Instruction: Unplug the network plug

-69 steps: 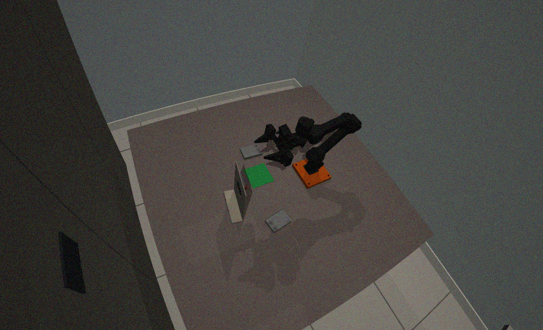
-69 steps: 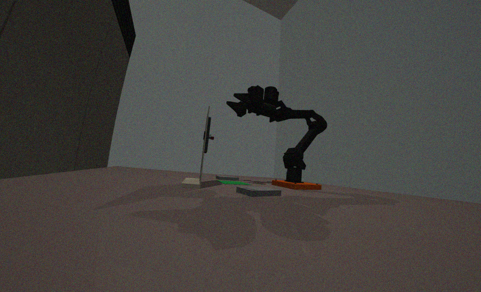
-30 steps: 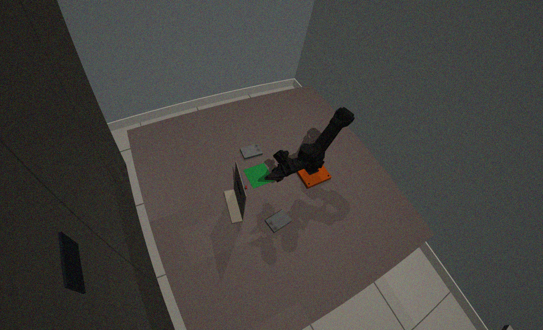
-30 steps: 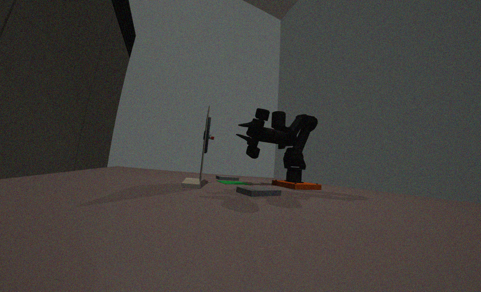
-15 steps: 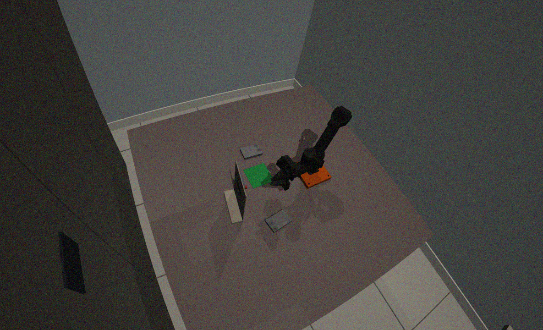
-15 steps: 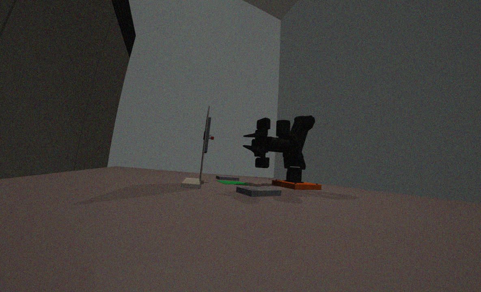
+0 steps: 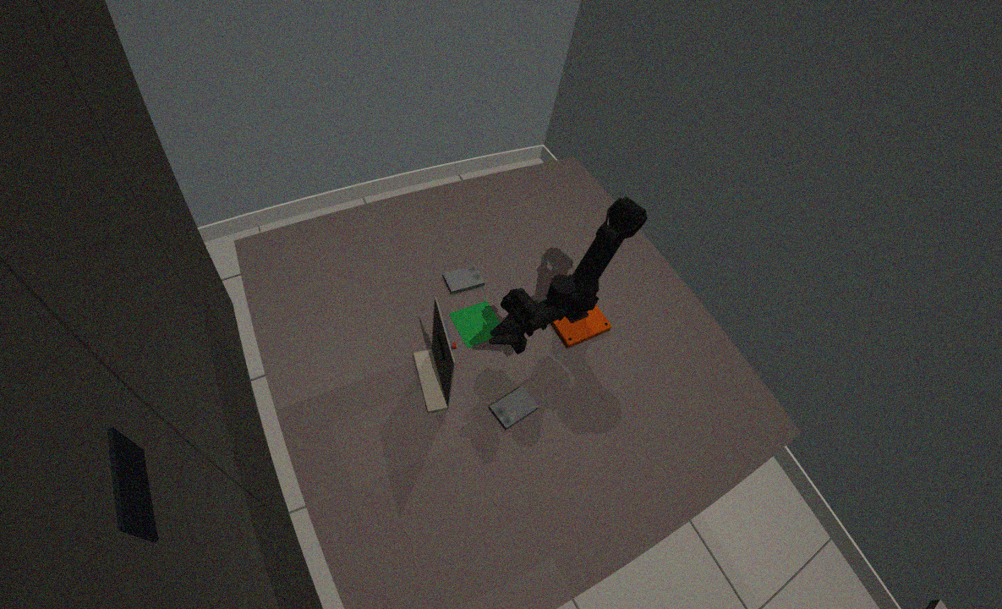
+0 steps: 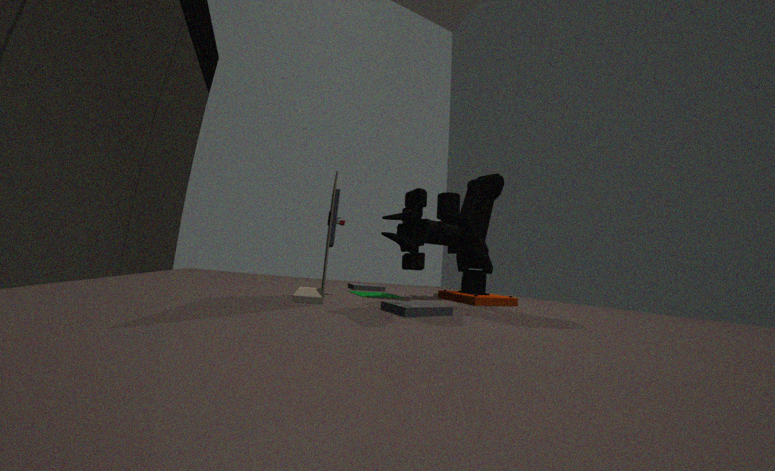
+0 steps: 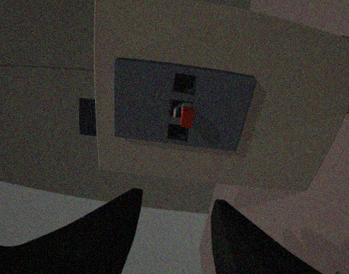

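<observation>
Right now my gripper tip is 100 mm short of the grey network plug and 20 mm to the left of it. From my gripper tip the other things lie so: upright panel 120 mm ahead, 60 mm below, 30 mm to the right; green marked square 160 mm below, 140 mm to the right, 60 mm behind.
</observation>
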